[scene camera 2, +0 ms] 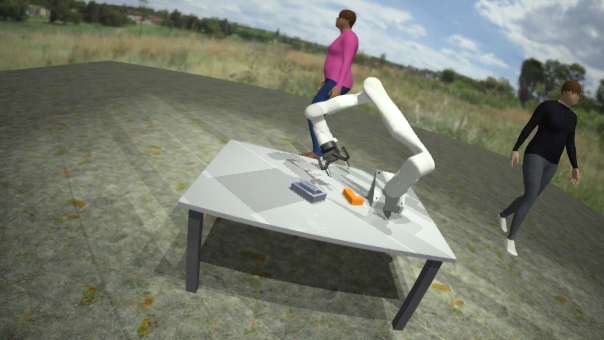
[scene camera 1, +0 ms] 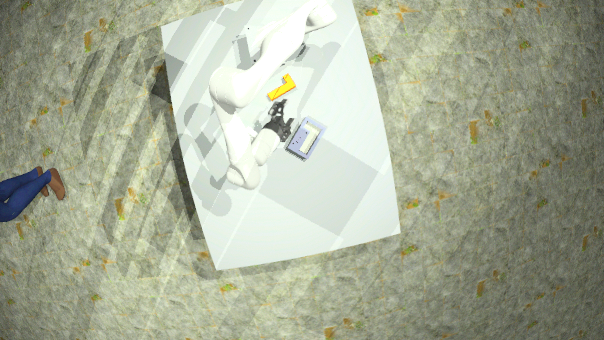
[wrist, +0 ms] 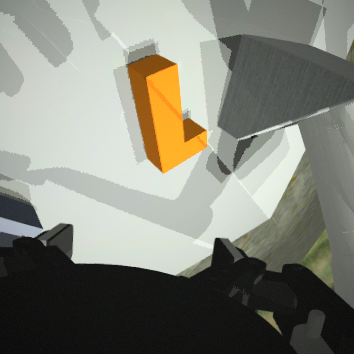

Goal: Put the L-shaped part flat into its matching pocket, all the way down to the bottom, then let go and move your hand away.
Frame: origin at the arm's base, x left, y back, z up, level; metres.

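Seen in the pictures: gripper, fingertip midpoint: [scene camera 2: 339,172] [scene camera 1: 289,109] [wrist: 142,247]; arm's base, link origin: [scene camera 2: 393,189] [wrist: 331,110].
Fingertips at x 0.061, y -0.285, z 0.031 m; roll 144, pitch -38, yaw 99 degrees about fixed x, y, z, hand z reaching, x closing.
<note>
Offsets run from my fingertips to a thing's middle. "*": to the spot under its first point. Level surfaces: height alone.
The orange L-shaped part {dx -0.028, dy +0.099, dz -0.110 m} [scene camera 1: 283,89] [scene camera 2: 353,197] [wrist: 162,120] lies flat on the table, outside the pocket block and between it and the arm's base. The blue-grey block {dx +0.050, dy -0.115, dz -0.106 m} [scene camera 1: 298,140] [scene camera 2: 308,192] lies apart from the part; its pale L-shaped pocket {* dx +0.049, dy -0.139, dz -0.120 m} [scene camera 1: 307,143] looks empty in scene camera 1. A piece of the block [wrist: 17,226] shows at the left edge of the wrist view. My gripper [scene camera 1: 288,111] [scene camera 2: 338,170] [wrist: 142,247] is wide open, with nothing between its fingers. It is above the table, tilted, and does not touch the part.
A grey metal bracket plate [scene camera 1: 242,51] [scene camera 2: 377,185] [wrist: 282,85] stands by the arm's base, close to the part. The white table {dz -0.124 m} [scene camera 1: 367,125] [scene camera 2: 260,215] bears the arm, block and part. Two people [scene camera 2: 342,60] [scene camera 2: 547,130] are beyond the table in scene camera 2.
</note>
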